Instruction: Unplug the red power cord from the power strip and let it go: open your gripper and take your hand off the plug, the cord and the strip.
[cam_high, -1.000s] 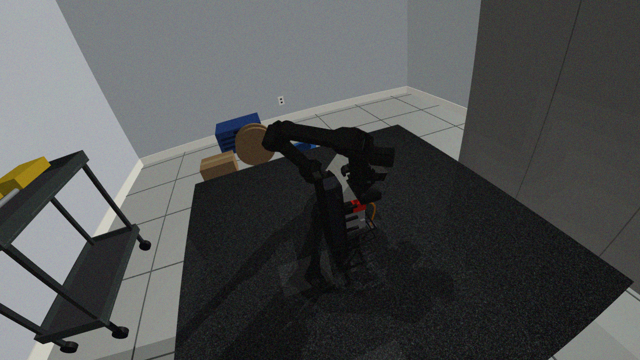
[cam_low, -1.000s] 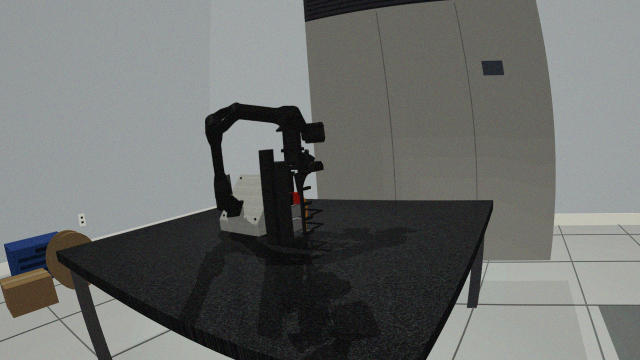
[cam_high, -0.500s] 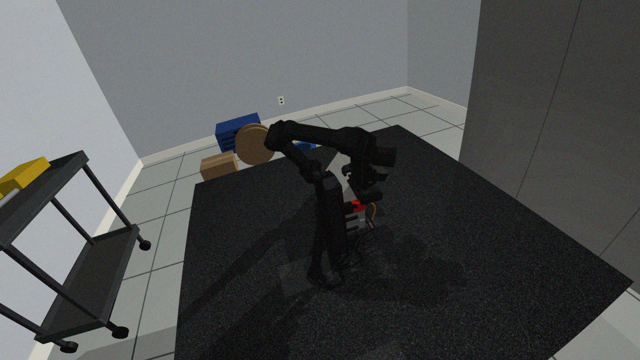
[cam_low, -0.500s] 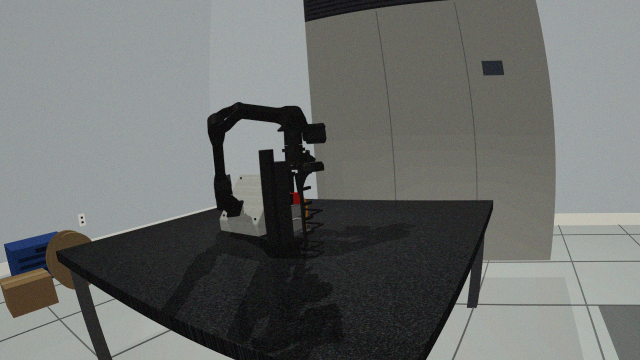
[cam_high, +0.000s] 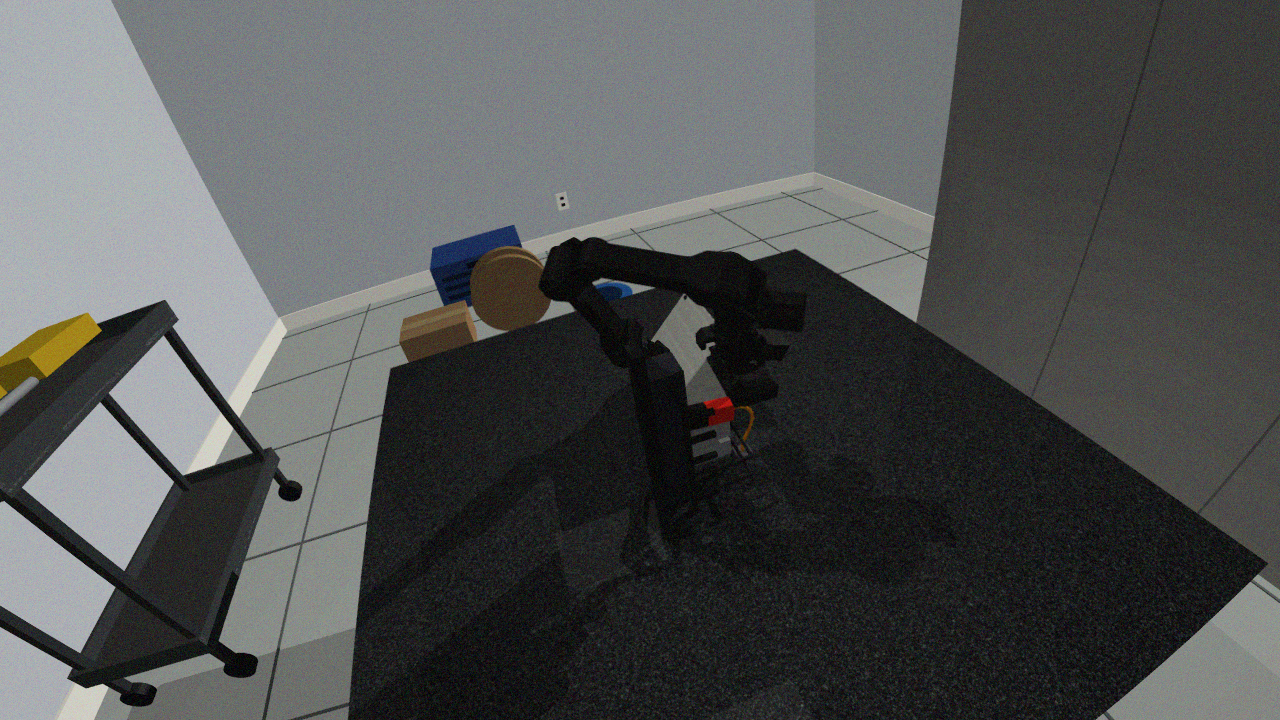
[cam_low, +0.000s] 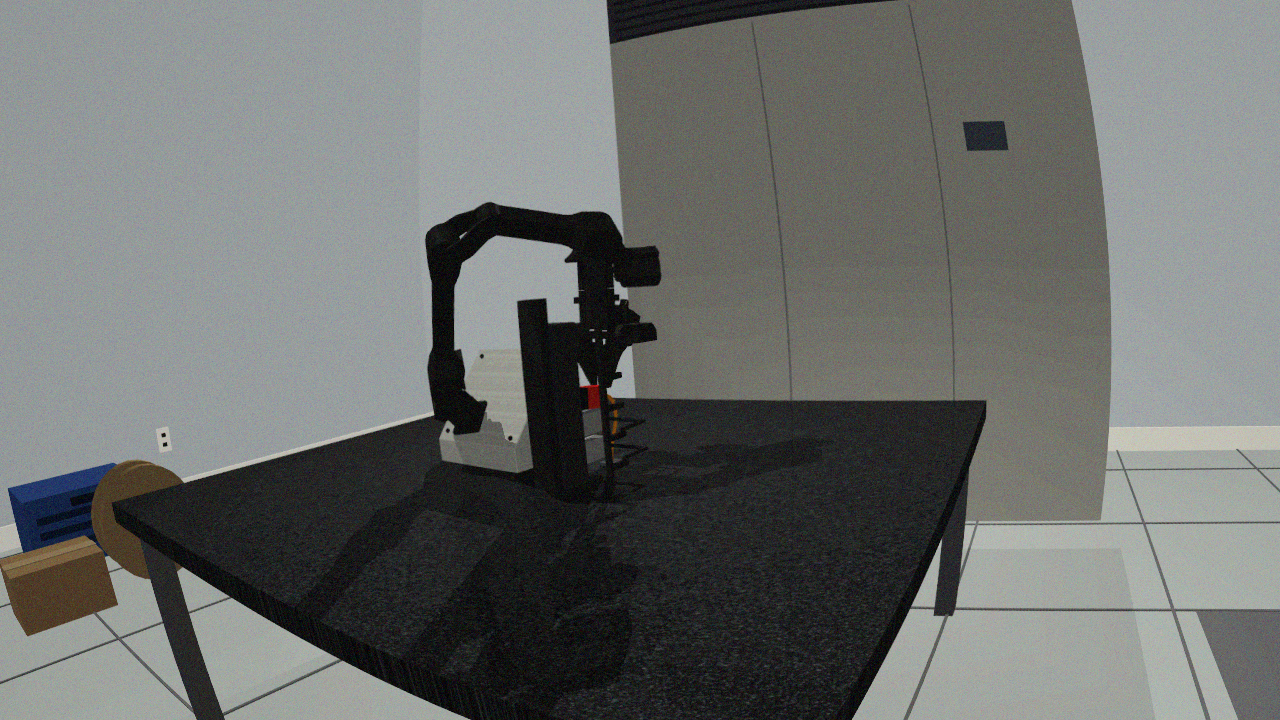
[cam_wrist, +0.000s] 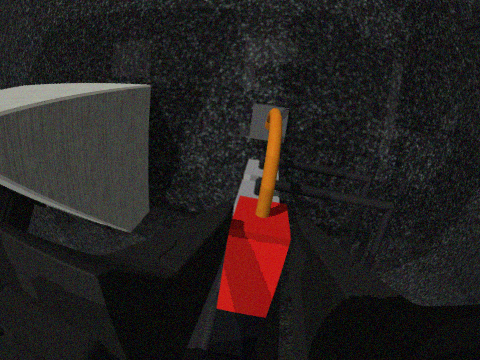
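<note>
Right now the red plug is 5 cm to the right of my gripper tip. Also, from my gripper tip: black power strip (12 cm to the right, 2 cm behind, 1 cm below).
</note>
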